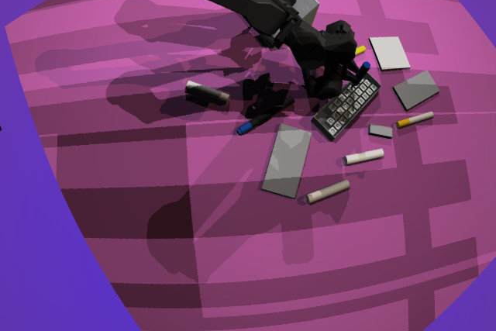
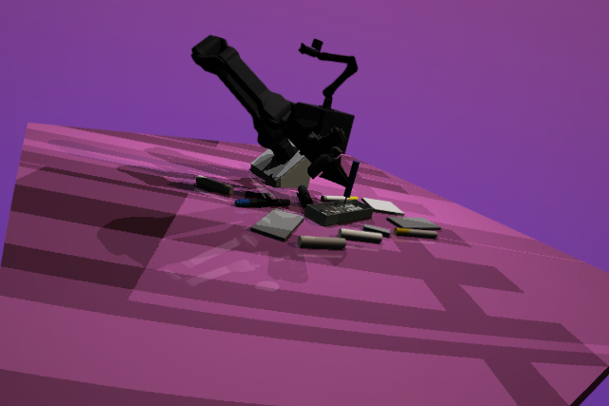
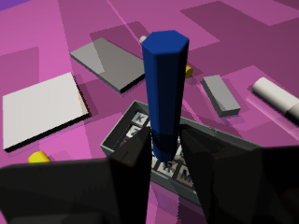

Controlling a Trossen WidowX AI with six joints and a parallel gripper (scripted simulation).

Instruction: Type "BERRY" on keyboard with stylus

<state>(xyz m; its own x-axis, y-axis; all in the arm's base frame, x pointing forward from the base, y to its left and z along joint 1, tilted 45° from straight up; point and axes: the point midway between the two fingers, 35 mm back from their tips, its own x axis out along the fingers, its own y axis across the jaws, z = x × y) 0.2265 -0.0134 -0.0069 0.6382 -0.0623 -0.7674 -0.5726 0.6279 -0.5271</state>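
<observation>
The small grey block lies 12 cm ahead of my gripper tip, 1 cm to the right of it and 7 cm below it. Also, from my gripper tip: blue stylus 2 cm below; white pad 1 cm behind, 18 cm to the left, 7 cm below; blue-tipped black marker 7 cm behind, 23 cm to the right, 6 cm below.
</observation>
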